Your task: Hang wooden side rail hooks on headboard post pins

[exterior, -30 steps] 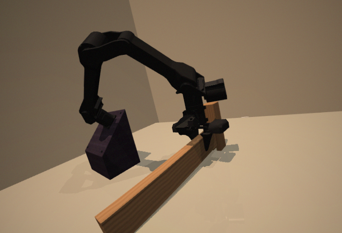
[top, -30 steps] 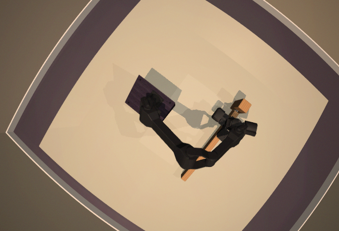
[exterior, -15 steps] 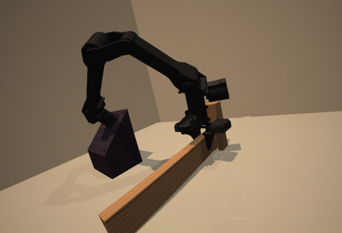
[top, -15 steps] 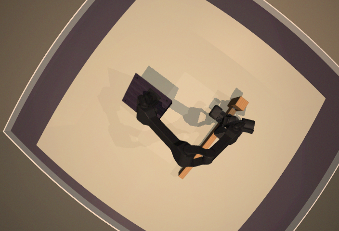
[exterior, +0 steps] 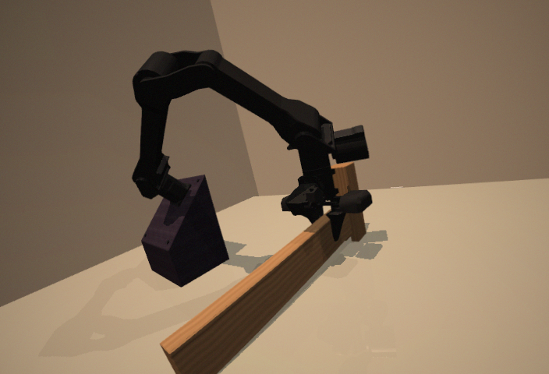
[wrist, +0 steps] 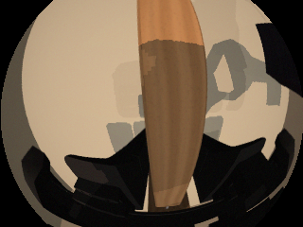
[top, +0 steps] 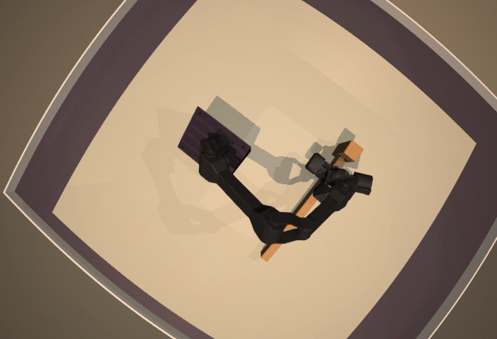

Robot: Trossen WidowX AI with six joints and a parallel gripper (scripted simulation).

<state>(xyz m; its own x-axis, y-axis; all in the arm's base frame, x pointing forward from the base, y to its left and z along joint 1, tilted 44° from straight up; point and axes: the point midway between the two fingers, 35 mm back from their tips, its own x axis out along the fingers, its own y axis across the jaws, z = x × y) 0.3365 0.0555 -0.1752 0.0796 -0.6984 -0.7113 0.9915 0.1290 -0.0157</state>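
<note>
My gripper tip is now 10 cm to the right of the headboard post, 4 cm below it and 1 cm past it.
</note>
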